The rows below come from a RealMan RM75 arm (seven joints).
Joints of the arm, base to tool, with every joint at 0 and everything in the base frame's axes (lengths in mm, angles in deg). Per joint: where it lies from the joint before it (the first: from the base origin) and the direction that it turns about. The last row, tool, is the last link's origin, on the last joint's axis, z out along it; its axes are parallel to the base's.
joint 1: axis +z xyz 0 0 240.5
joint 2: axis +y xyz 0 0 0
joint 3: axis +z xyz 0 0 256
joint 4: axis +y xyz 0 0 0
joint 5: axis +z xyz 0 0 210
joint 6: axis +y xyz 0 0 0
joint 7: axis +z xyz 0 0 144
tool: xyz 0 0 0
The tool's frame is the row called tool.
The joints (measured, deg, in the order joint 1, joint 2, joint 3, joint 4, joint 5, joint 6, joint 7), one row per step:
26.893, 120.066, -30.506, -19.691, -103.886, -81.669, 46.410
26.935, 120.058, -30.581, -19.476, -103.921, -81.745, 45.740
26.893, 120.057, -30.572, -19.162, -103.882, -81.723, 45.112
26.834, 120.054, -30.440, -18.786, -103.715, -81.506, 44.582
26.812, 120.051, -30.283, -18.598, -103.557, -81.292, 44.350
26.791, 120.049, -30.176, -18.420, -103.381, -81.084, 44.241
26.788, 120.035, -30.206, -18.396, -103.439, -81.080, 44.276
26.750, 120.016, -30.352, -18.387, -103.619, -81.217, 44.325
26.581, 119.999, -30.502, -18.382, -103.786, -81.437, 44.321
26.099, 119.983, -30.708, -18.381, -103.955, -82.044, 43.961
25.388, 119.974, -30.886, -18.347, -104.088, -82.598, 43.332
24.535, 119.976, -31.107, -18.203, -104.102, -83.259, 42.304
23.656, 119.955, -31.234, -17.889, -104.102, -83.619, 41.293
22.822, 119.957, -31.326, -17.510, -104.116, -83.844, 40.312
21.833, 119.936, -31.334, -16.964, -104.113, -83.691, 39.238
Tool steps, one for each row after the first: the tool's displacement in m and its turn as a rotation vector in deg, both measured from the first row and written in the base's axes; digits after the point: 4 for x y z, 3 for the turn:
-0.0004, -0.0005, -0.0009, 0.070, -0.270, 0.492
-0.0001, -0.0013, -0.0018, 0.205, -0.428, 0.698
0.0006, -0.0018, -0.0026, 0.500, -0.491, 0.558
0.0013, -0.0017, -0.0026, 0.786, -0.495, 0.331
0.0018, -0.0015, -0.0027, 0.995, -0.436, 0.052
0.0019, -0.0017, -0.0029, 0.903, -0.459, 0.043
0.0019, -0.0025, -0.0034, 0.598, -0.513, 0.188
0.0023, -0.0040, -0.0038, 0.306, -0.541, 0.298
0.0036, -0.0078, -0.0042, 0.040, -0.557, 0.645
0.0061, -0.0126, -0.0047, -0.065, -0.701, 0.863
0.0088, -0.0186, -0.0054, -0.018, -0.870, 1.226
0.0124, -0.0245, -0.0064, 0.085, -1.084, 1.205
0.0158, -0.0303, -0.0077, 0.174, -1.295, 1.068
0.0209, -0.0368, -0.0094, 0.363, -1.683, 0.444

